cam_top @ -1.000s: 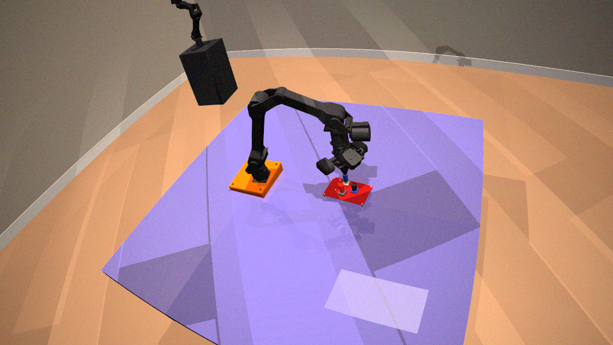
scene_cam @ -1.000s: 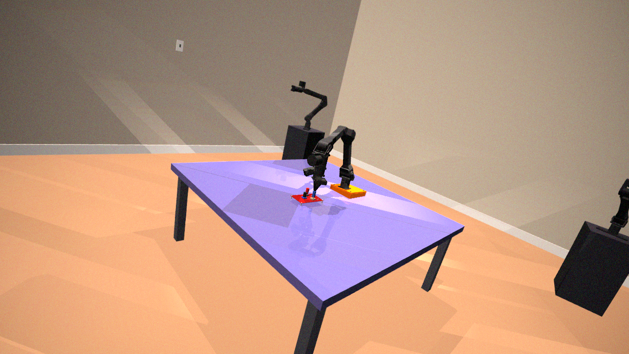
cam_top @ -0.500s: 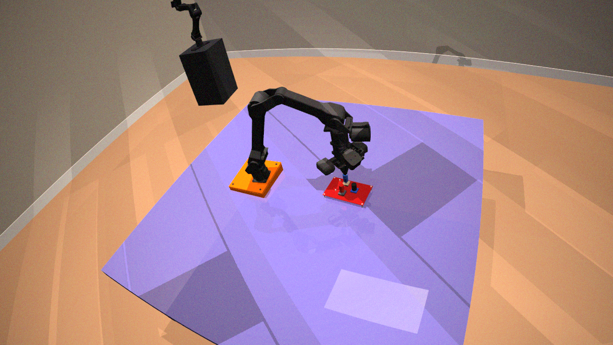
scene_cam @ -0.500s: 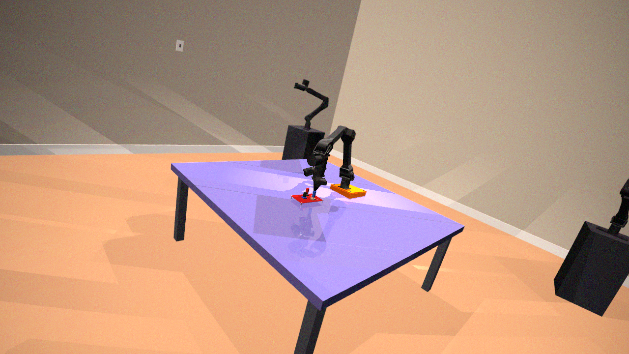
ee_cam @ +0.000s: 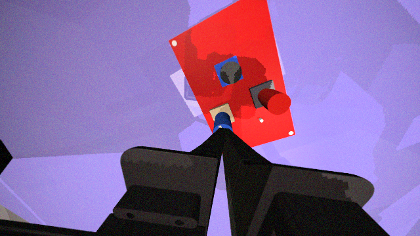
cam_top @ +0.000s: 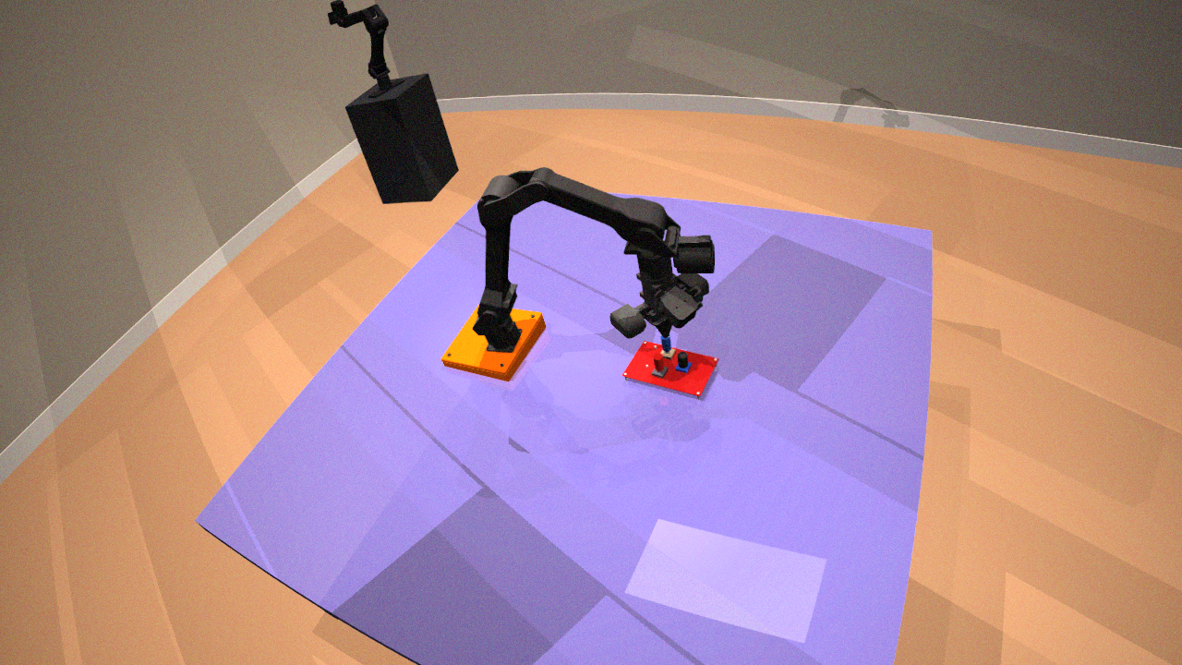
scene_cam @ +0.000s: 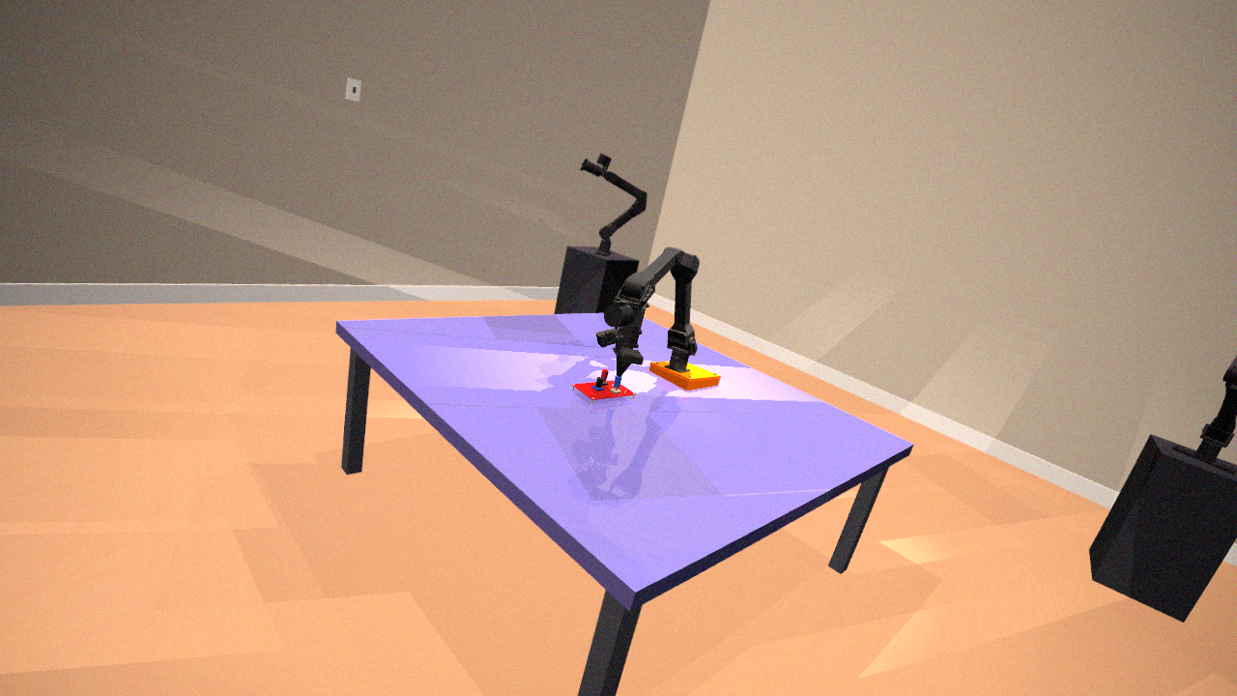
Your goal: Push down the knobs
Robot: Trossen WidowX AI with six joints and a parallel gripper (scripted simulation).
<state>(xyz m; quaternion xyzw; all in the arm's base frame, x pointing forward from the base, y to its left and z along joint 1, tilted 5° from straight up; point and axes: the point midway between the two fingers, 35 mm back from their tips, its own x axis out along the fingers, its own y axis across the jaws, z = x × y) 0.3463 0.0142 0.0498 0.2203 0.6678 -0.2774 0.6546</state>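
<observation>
The potentiometer with blue knob lies 20 mm below my gripper tip. Also, from my gripper tip: grey potentiometer (50 mm to the right, 30 mm below).
</observation>
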